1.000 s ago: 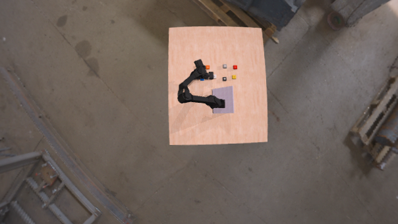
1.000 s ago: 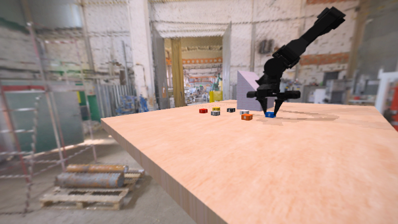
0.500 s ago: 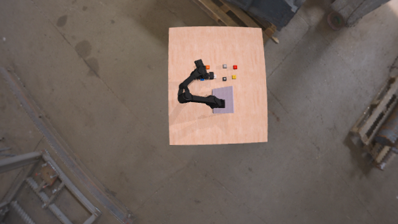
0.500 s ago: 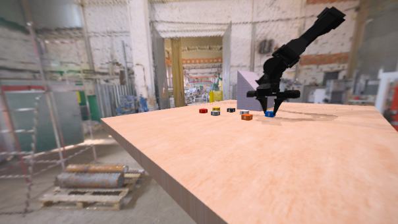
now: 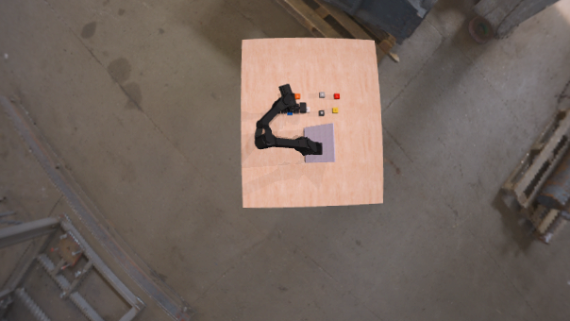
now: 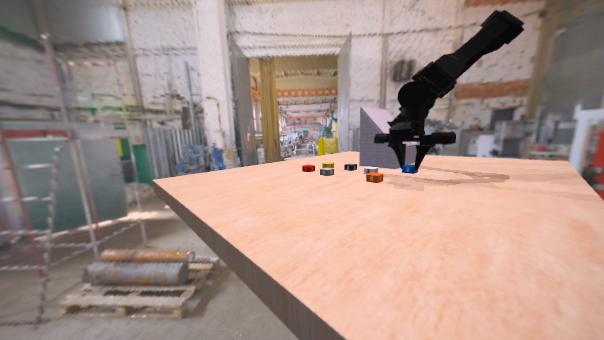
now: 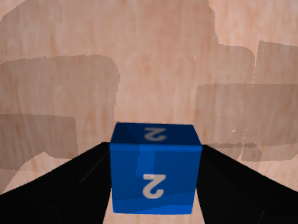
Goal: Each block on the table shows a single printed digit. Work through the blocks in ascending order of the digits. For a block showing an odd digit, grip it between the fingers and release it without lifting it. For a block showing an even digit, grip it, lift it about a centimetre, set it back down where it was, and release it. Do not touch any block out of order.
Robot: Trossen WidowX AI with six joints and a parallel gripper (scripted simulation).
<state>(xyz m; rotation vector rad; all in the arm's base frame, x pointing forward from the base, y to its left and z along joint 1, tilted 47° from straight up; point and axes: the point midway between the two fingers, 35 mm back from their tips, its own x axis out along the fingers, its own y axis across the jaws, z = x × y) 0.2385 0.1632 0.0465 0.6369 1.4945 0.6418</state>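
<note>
Now: gripper tip 10 mm short of the white block, 110 mm to the left of it and 10 mm above it. Also, from my gripper tip: blue block 10 mm behind; then dark block 10 mm behind, 200 mm to the right, 10 mm below; then orange block 100 mm ahead, 50 mm to the right, 10 mm below.
</note>
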